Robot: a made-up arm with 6 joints.
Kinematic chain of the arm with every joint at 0, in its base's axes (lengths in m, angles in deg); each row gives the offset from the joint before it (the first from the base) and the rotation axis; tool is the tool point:
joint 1: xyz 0 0 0.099 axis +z
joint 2: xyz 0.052 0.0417 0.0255 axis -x
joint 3: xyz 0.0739 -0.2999 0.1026 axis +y
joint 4: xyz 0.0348 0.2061 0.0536 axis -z
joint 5: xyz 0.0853 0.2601 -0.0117 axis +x
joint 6: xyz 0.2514 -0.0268 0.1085 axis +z
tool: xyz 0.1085 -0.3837 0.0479
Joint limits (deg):
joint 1: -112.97..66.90
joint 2: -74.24..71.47
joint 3: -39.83..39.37
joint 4: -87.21..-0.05
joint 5: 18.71..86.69
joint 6: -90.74..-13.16
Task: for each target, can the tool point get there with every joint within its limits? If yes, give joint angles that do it. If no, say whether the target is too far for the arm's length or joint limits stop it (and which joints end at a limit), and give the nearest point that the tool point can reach.
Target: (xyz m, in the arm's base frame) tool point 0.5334 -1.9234 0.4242
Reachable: no: too far | nearest point 0.1788 -0.6446 0.1811 | short by 1.349 m
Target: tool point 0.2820 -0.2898 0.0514
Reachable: yes | joints -63.78 -9.19 -24.29 -61.50 68.99 -35.33
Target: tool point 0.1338 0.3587 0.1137
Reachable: yes | joints 26.63 -58.43 27.05 -63.71 51.70 -23.45
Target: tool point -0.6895 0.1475 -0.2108
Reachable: no: joint limits stop it (at a limit: joint 1, joint 3, joint 4, joint 5, joint 6) | nearest point -0.3990 -0.0376 -0.0556 | short by 0.378 m
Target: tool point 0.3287 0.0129 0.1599
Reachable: yes | joints -9.21 40.47 9.87 -73.11 32.59 -46.33
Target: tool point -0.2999 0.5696 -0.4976
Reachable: no: joint limits stop it (at a limit: joint 1, joint 4, joint 5, joint 6) | nearest point -0.1487 0.3795 -0.2071 | short by 0.379 m
